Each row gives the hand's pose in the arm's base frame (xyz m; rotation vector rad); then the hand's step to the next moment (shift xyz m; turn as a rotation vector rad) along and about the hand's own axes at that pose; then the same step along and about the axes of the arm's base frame.
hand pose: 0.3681 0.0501 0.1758 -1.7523 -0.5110 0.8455
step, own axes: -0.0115 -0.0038 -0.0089 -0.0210 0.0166 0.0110
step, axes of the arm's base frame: -0.0006 -0.0124 0.0085 -0.0231 -0.0132 -0.0114
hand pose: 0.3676 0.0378 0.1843 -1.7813 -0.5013 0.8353
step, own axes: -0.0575 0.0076 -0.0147 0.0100 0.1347 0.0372
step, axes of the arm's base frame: -0.0279 -0.0513 0.0131 -0.0285 -0.0173 -0.1361
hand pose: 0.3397 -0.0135 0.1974 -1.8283 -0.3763 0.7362
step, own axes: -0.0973 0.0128 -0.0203 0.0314 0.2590 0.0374
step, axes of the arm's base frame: -0.0619 -0.0756 0.0226 -0.0235 -0.0511 -0.2575
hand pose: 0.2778 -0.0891 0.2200 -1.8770 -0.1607 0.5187
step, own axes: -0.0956 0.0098 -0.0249 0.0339 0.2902 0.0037
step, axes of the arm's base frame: -0.0762 -0.0589 0.0241 -0.0112 -0.0906 -0.2776
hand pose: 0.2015 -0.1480 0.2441 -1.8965 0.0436 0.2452
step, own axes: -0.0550 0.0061 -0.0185 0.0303 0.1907 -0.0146
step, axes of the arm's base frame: -0.0519 -0.0244 0.0106 0.0030 -0.0748 -0.1786
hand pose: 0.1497 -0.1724 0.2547 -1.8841 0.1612 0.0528
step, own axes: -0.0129 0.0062 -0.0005 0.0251 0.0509 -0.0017
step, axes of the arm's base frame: -0.0136 -0.0013 -0.0042 0.0177 -0.0193 -0.0504
